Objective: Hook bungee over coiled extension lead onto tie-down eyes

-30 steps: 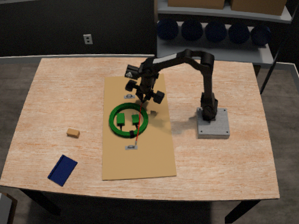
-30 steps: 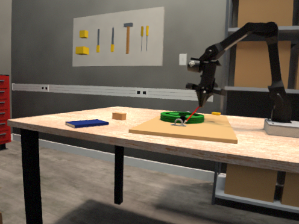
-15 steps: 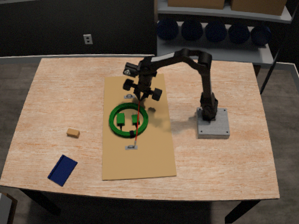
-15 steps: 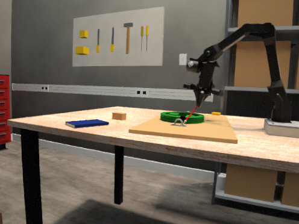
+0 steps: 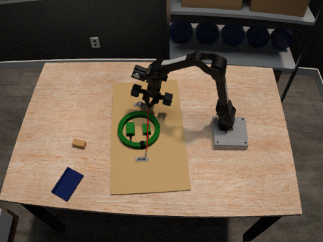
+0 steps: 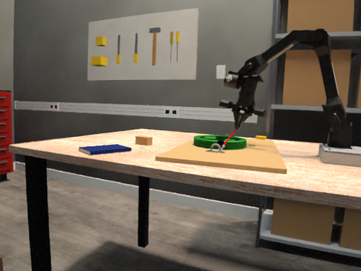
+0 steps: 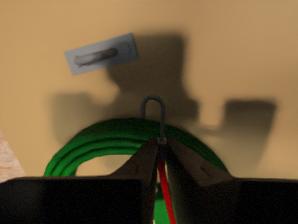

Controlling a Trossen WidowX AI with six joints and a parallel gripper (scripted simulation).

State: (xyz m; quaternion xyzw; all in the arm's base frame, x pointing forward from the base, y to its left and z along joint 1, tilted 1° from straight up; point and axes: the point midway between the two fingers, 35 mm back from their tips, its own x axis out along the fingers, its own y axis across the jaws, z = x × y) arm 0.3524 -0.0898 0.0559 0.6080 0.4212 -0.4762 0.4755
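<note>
My gripper is now 110 mm to the right of the coiled extension lead, 70 mm above it and 50 mm short of it. Also, from my hand: tan block: 330 mm ahead, 180 mm to the left, 90 mm below; yellow disc: 290 mm to the right, 90 mm below, 70 mm behind; blue book: 380 mm to the left, 360 mm ahead, 100 mm below.
</note>
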